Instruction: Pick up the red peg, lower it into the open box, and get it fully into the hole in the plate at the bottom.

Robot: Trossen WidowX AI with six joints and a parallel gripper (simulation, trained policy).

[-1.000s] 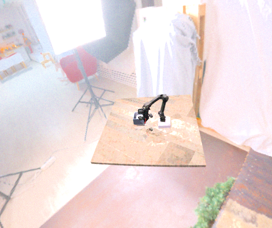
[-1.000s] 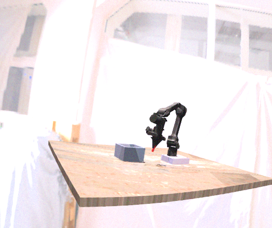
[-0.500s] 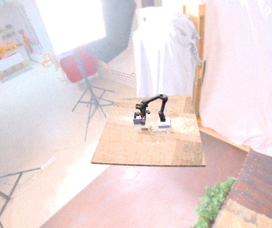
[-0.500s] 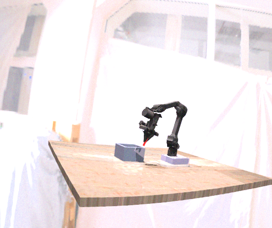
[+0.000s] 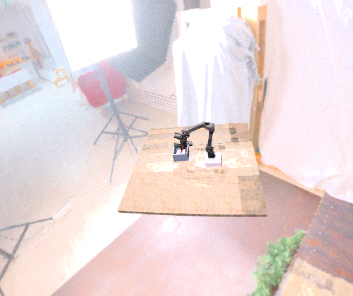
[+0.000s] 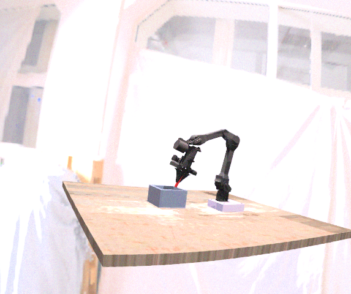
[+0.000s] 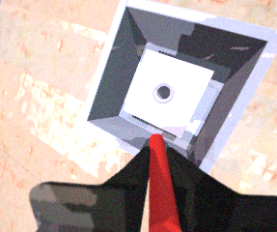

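Right now my gripper tip is 10 mm past the red peg and 10 mm below it. The rest, counted from my gripper tip: plate 40 mm ahead, 40 mm to the right, 90 mm below; then blue-grey box 40 mm ahead, 40 mm to the right, 110 mm below.
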